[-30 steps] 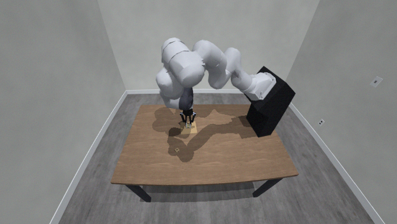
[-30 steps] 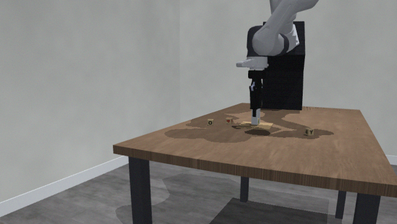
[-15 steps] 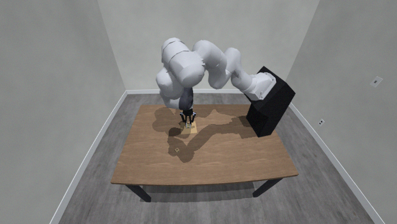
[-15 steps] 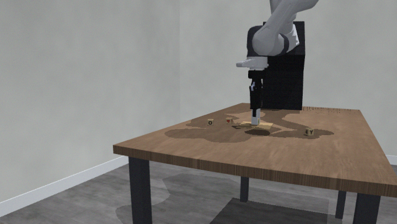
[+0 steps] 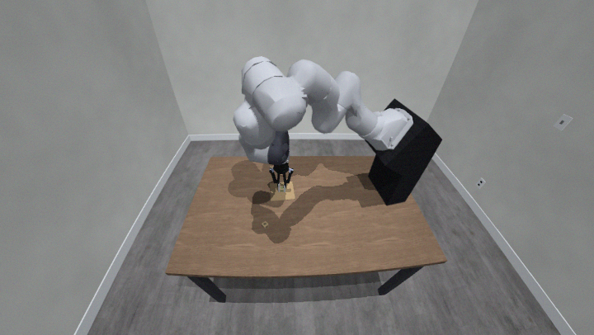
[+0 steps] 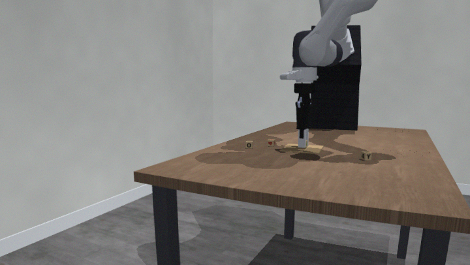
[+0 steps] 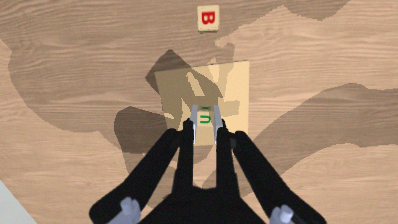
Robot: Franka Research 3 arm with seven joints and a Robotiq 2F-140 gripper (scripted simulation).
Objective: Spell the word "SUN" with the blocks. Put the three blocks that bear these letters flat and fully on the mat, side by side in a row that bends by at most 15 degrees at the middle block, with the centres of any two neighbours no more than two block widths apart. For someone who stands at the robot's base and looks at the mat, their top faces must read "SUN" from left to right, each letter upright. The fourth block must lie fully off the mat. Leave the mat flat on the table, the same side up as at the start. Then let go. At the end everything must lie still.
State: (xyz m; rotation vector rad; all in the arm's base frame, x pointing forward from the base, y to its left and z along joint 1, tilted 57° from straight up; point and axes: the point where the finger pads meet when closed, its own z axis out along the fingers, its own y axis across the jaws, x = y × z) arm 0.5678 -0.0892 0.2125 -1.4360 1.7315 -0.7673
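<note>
The U block is 2 cm below my hand. Also, from my hand: S block (20 cm to the right, 4 cm ahead, 3 cm below); then tan mat (4 cm below).
</note>
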